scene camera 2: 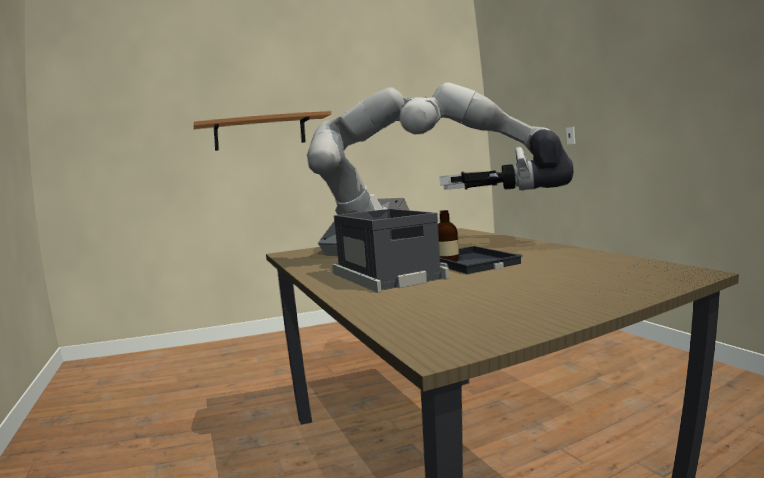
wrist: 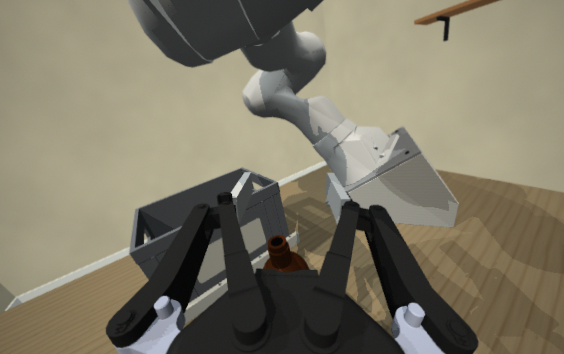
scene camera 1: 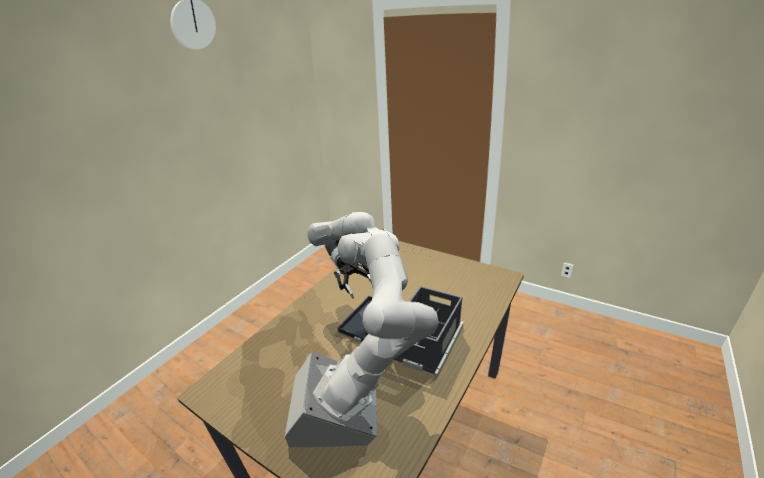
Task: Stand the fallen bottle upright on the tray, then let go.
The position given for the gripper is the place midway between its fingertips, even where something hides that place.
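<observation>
A tall dark crate (scene camera 2: 383, 244) stands in the scene, visible also at (wrist: 264, 217) and at (scene camera 1: 429, 351). With it are a brown bottle (scene camera 2: 448, 236), which the wrist view shows too (wrist: 281, 258), and a dark tray (scene camera 2: 473, 259). The gripper appears in scene camera 2 (scene camera 2: 441, 183) and in the wrist view (wrist: 288, 183).
</observation>
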